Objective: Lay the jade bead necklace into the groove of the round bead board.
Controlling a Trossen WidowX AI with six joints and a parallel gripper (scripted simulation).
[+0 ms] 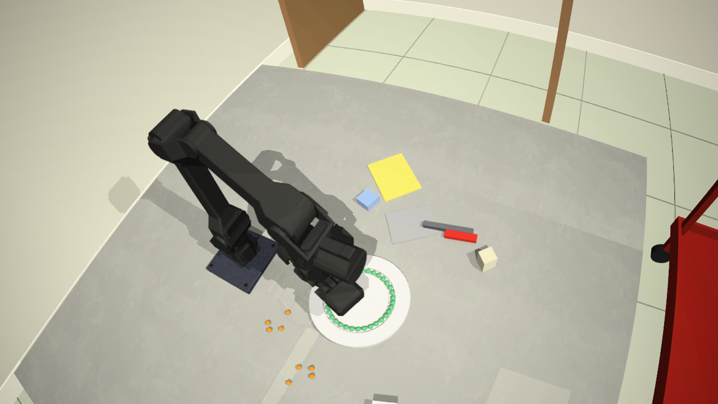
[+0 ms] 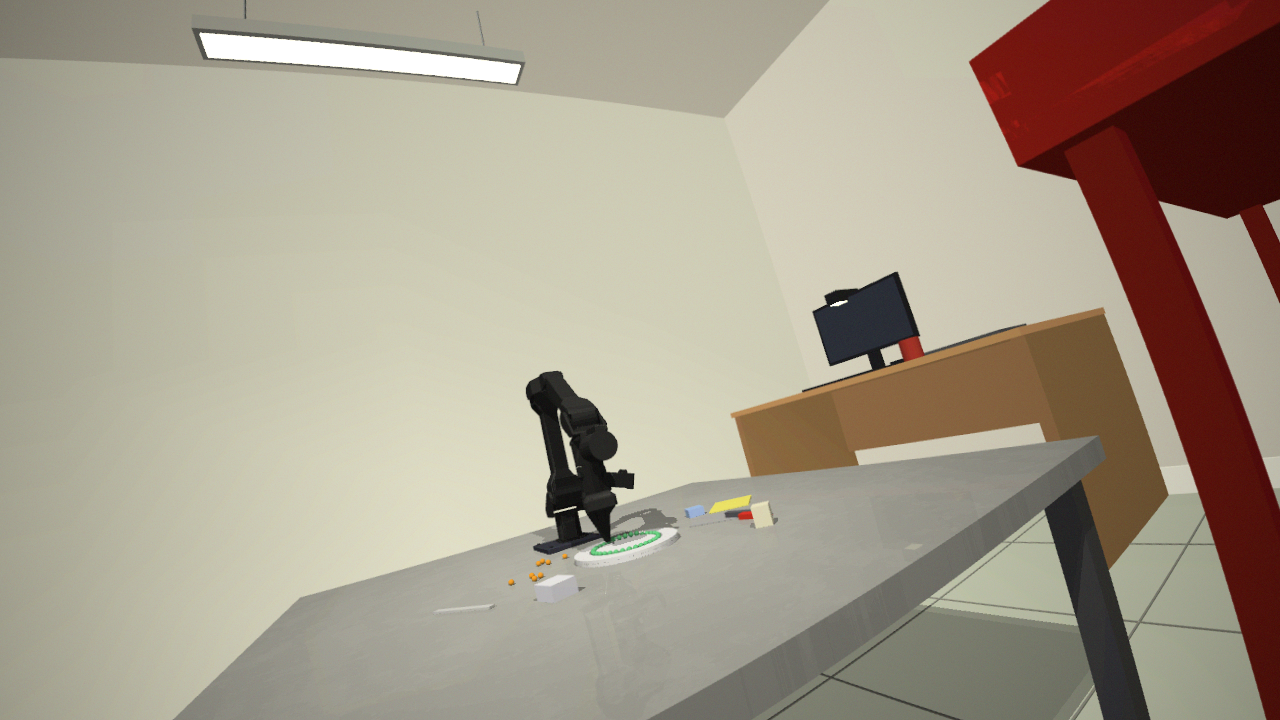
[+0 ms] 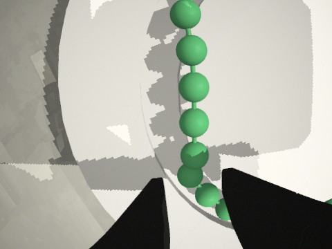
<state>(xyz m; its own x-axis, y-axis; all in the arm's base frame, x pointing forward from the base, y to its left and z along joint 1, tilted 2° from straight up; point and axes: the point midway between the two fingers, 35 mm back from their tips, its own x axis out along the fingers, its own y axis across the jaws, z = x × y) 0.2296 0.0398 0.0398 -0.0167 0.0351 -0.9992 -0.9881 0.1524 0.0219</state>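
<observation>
Right now the inner disc is 6 cm ahead of my gripper tip, 2 cm to the left of it and 1 cm below it. Also, from my gripper tip: blue cube: 22 cm to the left, 7 cm behind, 1 cm below; then grey sheet: 23 cm to the left, 4 cm ahead, 2 cm below; then bead board: 6 cm ahead, 2 cm to the left, 1 cm below.
</observation>
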